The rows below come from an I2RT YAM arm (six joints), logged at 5 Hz.
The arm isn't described. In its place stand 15 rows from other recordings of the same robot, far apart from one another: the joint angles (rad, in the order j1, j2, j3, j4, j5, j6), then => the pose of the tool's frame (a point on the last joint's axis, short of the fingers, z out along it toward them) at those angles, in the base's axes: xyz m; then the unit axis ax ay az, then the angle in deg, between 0 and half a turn.
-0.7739 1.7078 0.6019 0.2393 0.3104 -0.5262 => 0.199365 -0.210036 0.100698 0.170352 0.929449 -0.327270 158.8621
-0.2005 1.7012 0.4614 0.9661 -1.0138 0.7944 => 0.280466 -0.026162 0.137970 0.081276 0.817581 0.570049 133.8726
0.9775 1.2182 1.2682 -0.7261 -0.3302 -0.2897 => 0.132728 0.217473 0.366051 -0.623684 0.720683 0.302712 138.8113
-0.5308 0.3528 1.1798 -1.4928 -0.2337 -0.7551 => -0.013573 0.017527 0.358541 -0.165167 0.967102 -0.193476 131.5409
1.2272 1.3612 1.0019 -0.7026 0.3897 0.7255 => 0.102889 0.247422 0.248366 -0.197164 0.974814 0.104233 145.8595
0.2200 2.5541 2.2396 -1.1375 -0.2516 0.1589 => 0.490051 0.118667 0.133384 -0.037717 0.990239 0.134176 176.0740
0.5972 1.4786 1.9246 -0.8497 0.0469 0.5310 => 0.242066 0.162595 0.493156 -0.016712 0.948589 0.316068 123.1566
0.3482 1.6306 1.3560 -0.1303 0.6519 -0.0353 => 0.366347 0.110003 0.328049 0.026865 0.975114 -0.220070 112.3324
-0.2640 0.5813 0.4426 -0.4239 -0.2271 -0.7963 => 0.139401 -0.029378 0.226047 -0.317953 0.931373 -0.177343 124.6832
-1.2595 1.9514 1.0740 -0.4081 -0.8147 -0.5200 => 0.131401 -0.323826 0.114089 0.299223 0.941049 0.157774 134.4823
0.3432 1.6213 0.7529 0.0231 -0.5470 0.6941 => 0.282565 0.120636 0.150808 0.063698 0.916674 0.394526 160.2447
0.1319 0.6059 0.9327 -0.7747 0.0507 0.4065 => 0.113756 0.013272 0.351878 0.151114 0.978353 0.141386 117.4993
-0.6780 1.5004 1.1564 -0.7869 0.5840 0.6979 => 0.218589 -0.201245 0.256878 0.656841 0.697968 -0.285309 155.5527
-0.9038 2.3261 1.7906 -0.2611 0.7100 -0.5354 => 0.299066 -0.417336 0.160083 0.288451 0.830762 -0.476058 173.8016
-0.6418 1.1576 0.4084 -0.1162 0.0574 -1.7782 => 0.163205 -0.124520 0.148961 -0.498766 0.799743 -0.334130 168.9019
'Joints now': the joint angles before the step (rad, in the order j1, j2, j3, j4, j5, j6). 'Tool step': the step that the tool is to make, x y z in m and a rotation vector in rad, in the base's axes. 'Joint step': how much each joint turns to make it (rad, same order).
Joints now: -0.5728 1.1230 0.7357 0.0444 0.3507 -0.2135
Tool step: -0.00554 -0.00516 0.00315 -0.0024 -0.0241 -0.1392
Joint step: -0.0142 -0.0020 0.0099 -0.0131 0.1140 0.0573
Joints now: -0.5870 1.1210 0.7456 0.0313 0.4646 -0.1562
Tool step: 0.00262 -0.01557 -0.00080 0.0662 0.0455 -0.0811
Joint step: -0.0401 0.0655 0.0714 -0.1028 0.0271 0.0473
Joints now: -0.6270 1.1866 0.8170 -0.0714 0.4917 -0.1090
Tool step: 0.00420 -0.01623 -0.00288 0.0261 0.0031 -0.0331
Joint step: -0.0398 0.0631 0.0387 -0.0012 -0.0143 0.0160
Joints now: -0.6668 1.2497 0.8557 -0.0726 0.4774 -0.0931
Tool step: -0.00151 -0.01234 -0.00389 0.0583 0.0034 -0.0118
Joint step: -0.0423 0.0378 0.0308 -0.0441 -0.0471 0.0260
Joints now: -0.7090 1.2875 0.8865 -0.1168 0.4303 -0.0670
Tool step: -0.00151 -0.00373 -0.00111 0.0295 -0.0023 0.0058
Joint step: -0.0167 0.0089 0.0108 -0.0236 -0.0314 0.0100
